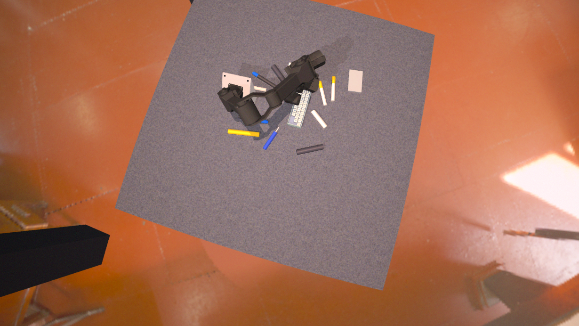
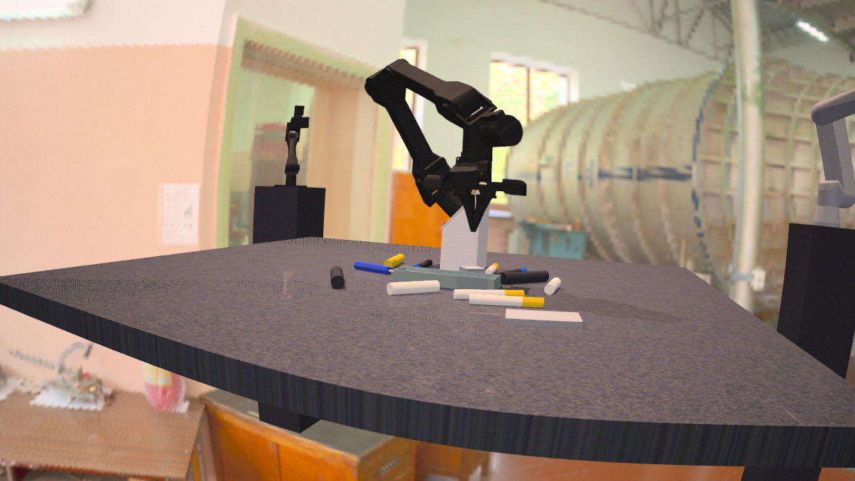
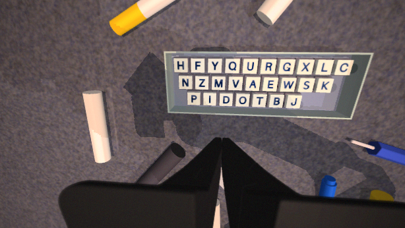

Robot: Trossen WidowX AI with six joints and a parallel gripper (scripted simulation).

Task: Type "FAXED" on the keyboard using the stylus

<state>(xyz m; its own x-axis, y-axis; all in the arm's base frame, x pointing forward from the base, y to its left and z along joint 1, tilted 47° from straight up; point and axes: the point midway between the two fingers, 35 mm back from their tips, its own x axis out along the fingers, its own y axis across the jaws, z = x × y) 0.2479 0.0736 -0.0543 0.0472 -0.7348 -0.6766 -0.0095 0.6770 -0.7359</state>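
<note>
Right now my gripper tip is 5 cm past the blue stylus, 20 cm to the left of it and 10 cm above it. Also, from my gripper tip: thin grey tip 4 cm behind, 16 cm to the right, 10 cm below; yellow cylinder 19 cm behind, 23 cm to the right, 9 cm below.
</note>
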